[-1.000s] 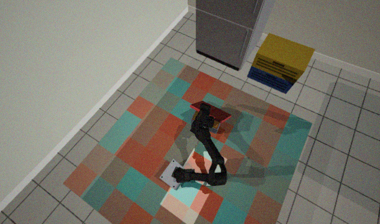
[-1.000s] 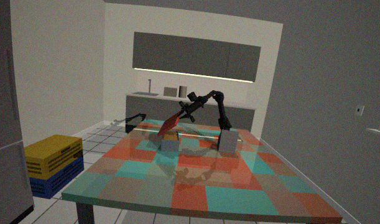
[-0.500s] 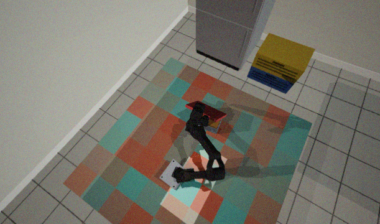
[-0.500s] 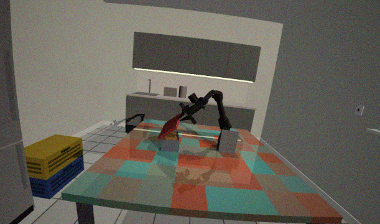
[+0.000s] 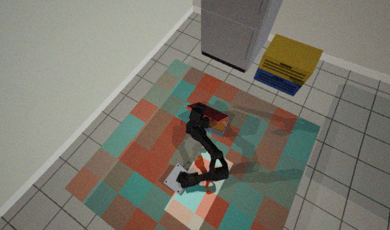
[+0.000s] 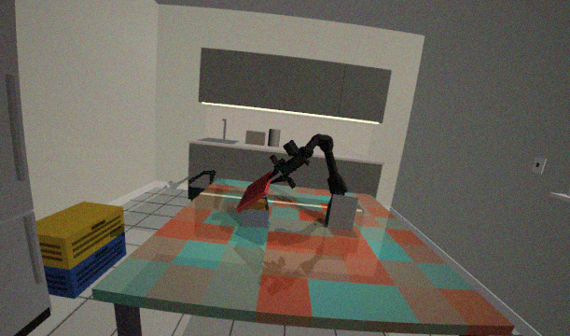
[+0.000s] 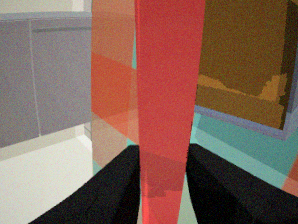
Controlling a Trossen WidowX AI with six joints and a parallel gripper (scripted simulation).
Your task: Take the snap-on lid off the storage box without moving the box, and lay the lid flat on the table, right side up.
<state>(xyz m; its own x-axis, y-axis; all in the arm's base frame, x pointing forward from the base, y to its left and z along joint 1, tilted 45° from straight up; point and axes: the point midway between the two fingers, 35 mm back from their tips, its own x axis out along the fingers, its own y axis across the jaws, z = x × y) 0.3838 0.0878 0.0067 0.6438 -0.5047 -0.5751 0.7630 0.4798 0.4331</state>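
My gripper tip is now 6 cm short of the lid, 5 cm above it and 2 cm to the left of it. The rest, counted from my gripper tip: storage box (18 cm below, 6 cm to the right, 5 cm ahead).
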